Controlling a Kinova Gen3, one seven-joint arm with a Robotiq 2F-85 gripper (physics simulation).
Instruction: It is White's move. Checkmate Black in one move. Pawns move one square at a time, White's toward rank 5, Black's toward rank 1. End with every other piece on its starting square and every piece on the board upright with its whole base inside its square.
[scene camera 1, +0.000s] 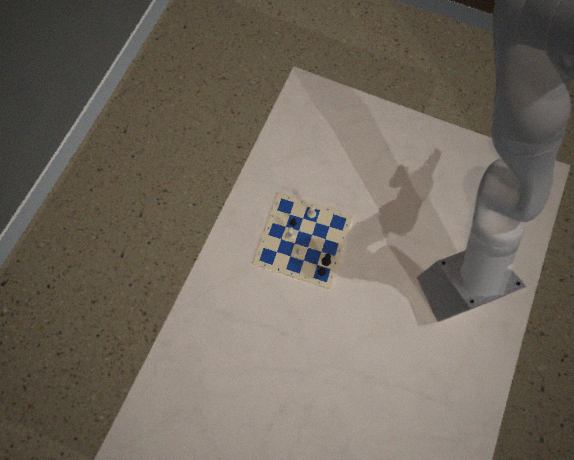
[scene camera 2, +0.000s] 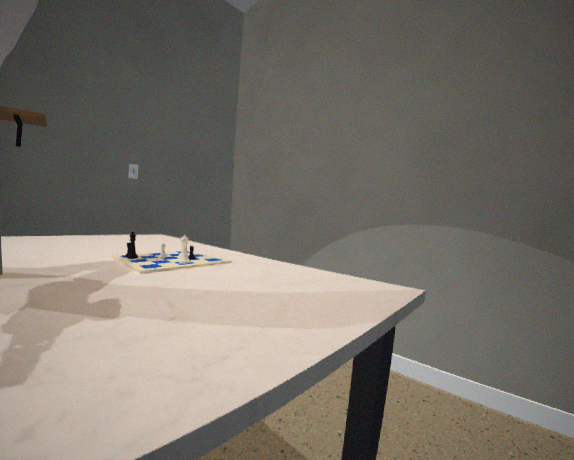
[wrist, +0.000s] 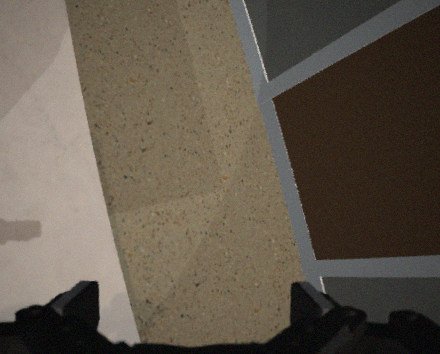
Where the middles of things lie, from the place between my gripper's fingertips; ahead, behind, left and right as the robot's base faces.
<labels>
The cream board (scene camera 2: 146, 262) is 37 cm ahead of my hand, 38 cm to the left of it and 38 cm below it.
</labels>
